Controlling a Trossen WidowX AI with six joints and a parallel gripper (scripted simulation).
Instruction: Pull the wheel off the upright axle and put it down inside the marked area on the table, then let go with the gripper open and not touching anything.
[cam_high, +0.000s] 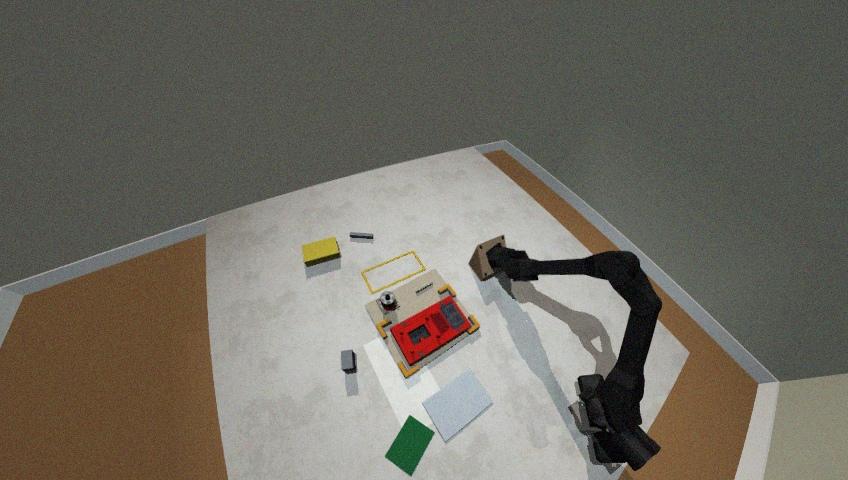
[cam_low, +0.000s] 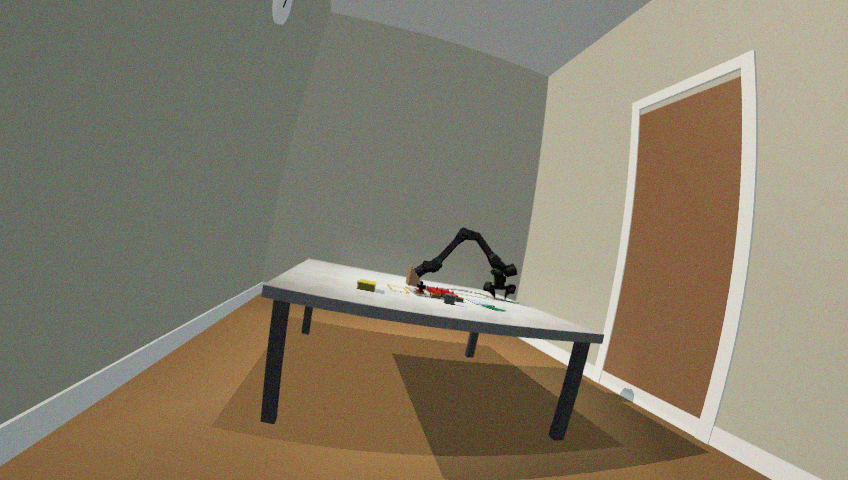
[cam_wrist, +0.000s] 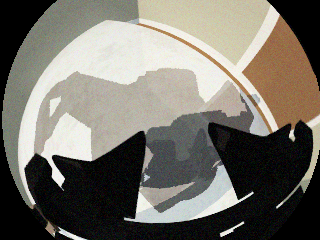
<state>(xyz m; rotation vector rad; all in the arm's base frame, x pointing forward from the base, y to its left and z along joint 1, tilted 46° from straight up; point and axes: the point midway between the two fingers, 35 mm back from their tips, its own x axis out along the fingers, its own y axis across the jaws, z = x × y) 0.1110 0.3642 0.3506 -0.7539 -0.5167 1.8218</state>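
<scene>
The pale plate is 280 mm to the right of my gripper tip and 270 mm ahead of it. Also, from my gripper tip: grey block: 520 mm to the right, 430 mm ahead, 10 mm above; then grey wheel: 600 mm to the right, 270 mm ahead, 30 mm above; then green sheet: 410 mm ahead, 290 mm to the right.
</scene>
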